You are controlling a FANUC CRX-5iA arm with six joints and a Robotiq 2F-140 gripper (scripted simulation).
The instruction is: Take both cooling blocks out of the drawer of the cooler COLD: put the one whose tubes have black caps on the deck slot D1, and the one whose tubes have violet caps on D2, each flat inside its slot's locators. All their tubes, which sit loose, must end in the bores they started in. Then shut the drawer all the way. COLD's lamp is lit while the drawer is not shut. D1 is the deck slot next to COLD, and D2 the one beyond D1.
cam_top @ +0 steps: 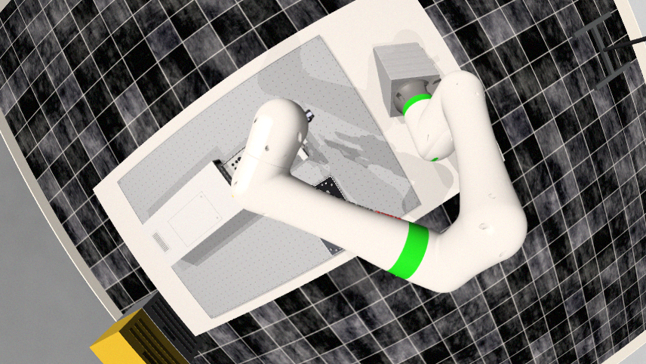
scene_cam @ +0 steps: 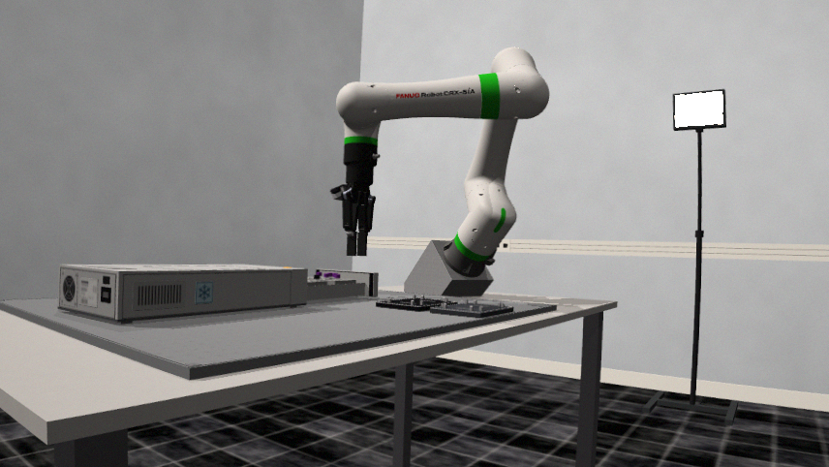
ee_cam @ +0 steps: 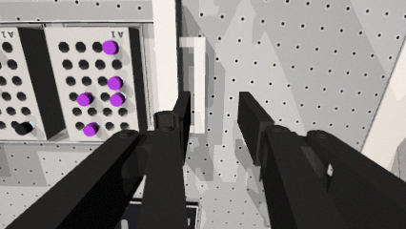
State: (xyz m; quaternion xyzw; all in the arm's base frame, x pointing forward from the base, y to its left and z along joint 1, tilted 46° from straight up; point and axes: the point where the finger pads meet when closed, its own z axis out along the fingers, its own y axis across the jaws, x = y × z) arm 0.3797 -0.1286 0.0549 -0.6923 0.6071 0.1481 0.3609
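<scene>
My gripper is now 120 mm short of the violet-capped cooling block, 30 mm to the right of it and 110 mm above it. Also, from my hand: slot D1: 40 mm ahead, 270 mm to the left, 140 mm below; then cooler drawer: 160 mm ahead, 40 mm to the left, 100 mm below; then COLD cooler: 340 mm ahead, 80 mm to the left, 100 mm below.
</scene>
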